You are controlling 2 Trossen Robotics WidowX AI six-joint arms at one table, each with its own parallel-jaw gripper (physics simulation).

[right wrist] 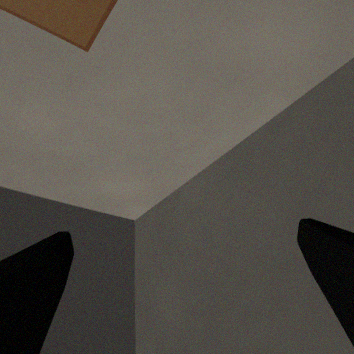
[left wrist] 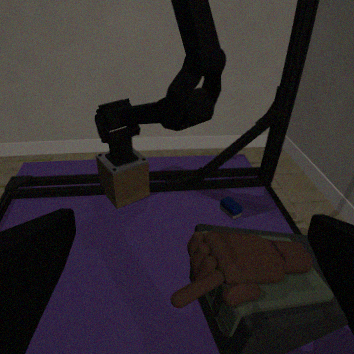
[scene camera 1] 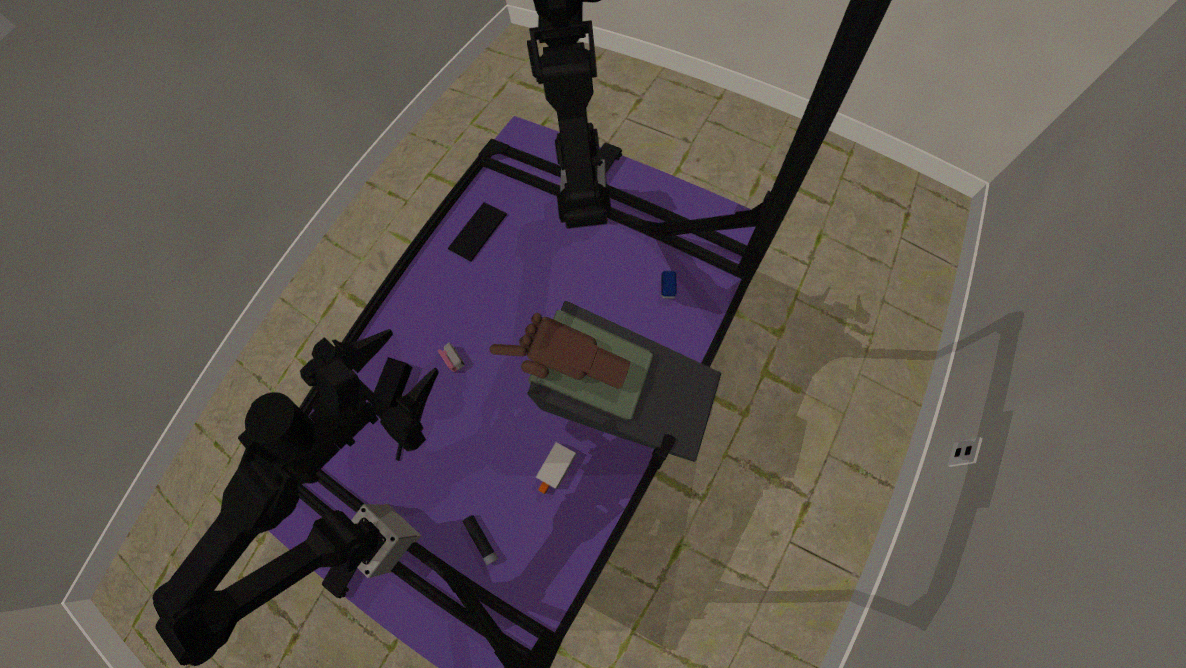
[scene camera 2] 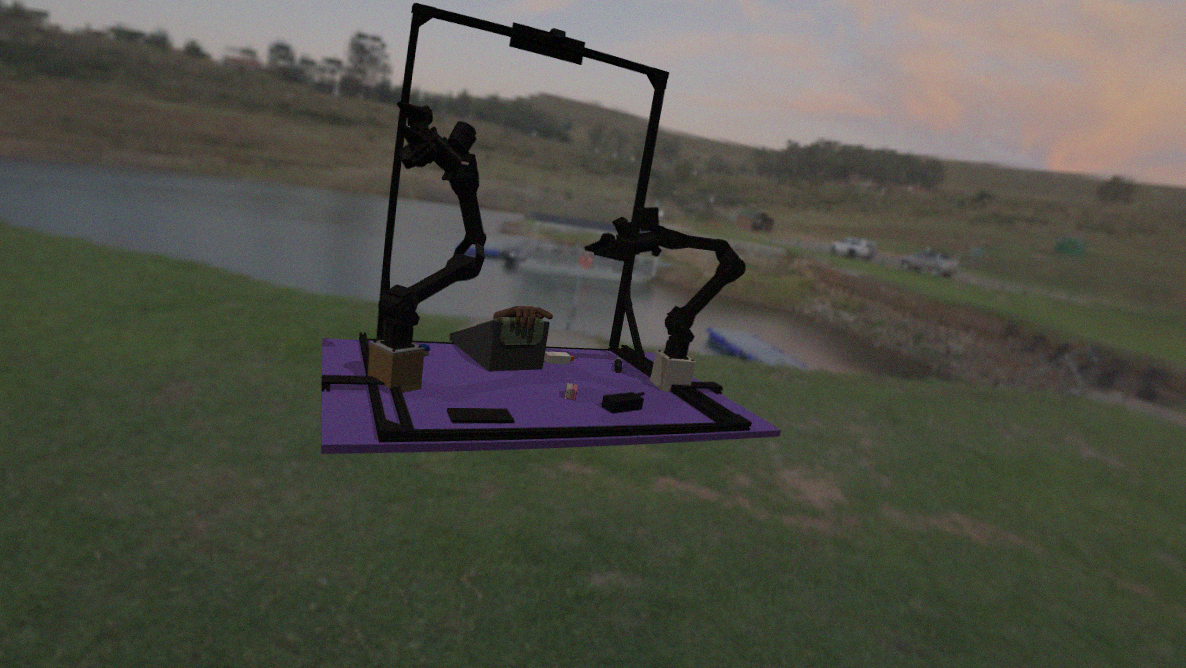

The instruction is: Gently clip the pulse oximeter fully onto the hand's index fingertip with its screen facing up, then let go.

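Frame: origin at the left arm's base, x ahead, y left, z up, level; millimetres.
Where they show: left gripper, between the fingertips: [left wrist: 194, 223] [scene camera 1: 413, 350] [scene camera 2: 589, 250]; right gripper, between the fingertips: [right wrist: 186, 236] [scene camera 2: 398, 113]; left arm's base, origin of its link: [scene camera 1: 365, 540] [scene camera 2: 675, 355]; right arm's base, origin of its link: [left wrist: 121, 157] [scene camera 2: 397, 344].
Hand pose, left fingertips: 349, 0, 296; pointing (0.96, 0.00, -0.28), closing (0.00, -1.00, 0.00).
Observation:
Each offset is from my left fingertips to the top centre of the thing, as dx, dy, dz. "spot": to the spot under its first point.
The brown hand [scene camera 1: 564, 346] [scene camera 2: 522, 313] [left wrist: 245, 257] rests on a green pad, its index finger [scene camera 1: 504, 349] [left wrist: 195, 290] pointing out bare. Two small things look like possible oximeters; I cannot tell which is the pulse oximeter: a pink-and-white piece @[spot: +34, +132, -370] [scene camera 1: 452, 356] [scene camera 2: 571, 390] between my left gripper and the hand, and a blue block with a white underside @[+442, -148, -369] [scene camera 1: 668, 283] [left wrist: 231, 206] beyond the hand. No screen can be made out. My left gripper [scene camera 1: 412, 352] [scene camera 2: 586, 248] [left wrist: 194, 223] is open and empty above the table. My right gripper [right wrist: 186, 236] is open and empty, raised high and facing the walls.
A dark wedge [scene camera 1: 684, 398] [scene camera 2: 516, 356] carries the pad @[spot: +169, -245, -301] [scene camera 1: 634, 402]. A white box with an orange tip @[-20, -187, -373] [scene camera 1: 555, 464], a dark cylinder @[-222, -154, -374] [scene camera 1: 478, 537], a flat black slab @[+307, +312, -393] [scene camera 1: 477, 231] [scene camera 2: 480, 414] and a black block @[-100, +212, -366] [scene camera 2: 622, 402] lie about. Dark frame bars edge the purple table [scene camera 2: 547, 438].

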